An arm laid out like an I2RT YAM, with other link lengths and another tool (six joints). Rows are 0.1 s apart.
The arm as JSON. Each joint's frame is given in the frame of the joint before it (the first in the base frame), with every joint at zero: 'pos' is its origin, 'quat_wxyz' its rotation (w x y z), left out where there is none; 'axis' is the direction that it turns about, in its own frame. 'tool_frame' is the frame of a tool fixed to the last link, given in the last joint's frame.
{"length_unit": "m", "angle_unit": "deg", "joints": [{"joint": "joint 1", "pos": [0.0, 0.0, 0.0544], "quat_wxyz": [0.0, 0.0, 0.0, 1.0], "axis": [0.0, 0.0, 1.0]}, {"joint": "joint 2", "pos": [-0.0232, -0.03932, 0.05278], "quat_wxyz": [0.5, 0.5, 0.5, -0.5], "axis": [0.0, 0.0, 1.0]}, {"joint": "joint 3", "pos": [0.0, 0.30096, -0.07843], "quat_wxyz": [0.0, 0.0, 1.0, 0.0], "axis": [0.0, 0.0, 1.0]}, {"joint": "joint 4", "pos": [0.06, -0.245, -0.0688], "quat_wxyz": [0.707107, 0.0, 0.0, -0.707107], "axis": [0.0, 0.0, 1.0]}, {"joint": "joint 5", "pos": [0.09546, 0.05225, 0.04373], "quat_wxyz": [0.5, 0.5, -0.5, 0.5], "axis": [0.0, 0.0, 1.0]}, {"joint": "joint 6", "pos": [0.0, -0.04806, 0.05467], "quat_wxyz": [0.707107, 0.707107, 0.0, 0.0], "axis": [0.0, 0.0, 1.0]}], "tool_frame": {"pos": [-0.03, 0.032, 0.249], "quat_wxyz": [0.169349, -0.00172, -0.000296, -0.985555]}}
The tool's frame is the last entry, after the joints.
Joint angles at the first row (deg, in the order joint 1, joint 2, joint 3, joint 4, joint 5, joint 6):
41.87, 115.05, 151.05, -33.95, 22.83, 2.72
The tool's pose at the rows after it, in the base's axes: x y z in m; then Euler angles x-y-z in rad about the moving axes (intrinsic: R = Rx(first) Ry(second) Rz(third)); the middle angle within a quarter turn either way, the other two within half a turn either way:
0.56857 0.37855 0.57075 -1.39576 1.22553 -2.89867
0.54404 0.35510 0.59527 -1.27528 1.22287 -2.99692
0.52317 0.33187 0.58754 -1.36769 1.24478 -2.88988
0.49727 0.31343 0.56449 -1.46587 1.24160 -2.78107
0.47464 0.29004 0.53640 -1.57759 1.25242 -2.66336
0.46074 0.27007 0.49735 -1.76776 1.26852 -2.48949
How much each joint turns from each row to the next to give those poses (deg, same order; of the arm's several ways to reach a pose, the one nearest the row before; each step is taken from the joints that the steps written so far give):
-0.09, -5.39, -6.86, 3.15, -0.78, -0.27
0.06, -7.24, -8.19, 3.47, 0.35, -0.10
0.01, -5.71, -5.53, -2.30, 0.89, 1.97
0.14, -8.67, -12.91, 2.31, -0.26, 1.66
-0.05, -7.65, -10.70, 0.82, 0.49, 1.56
-0.02, -5.39, -8.37, -0.57, 1.17, 1.04

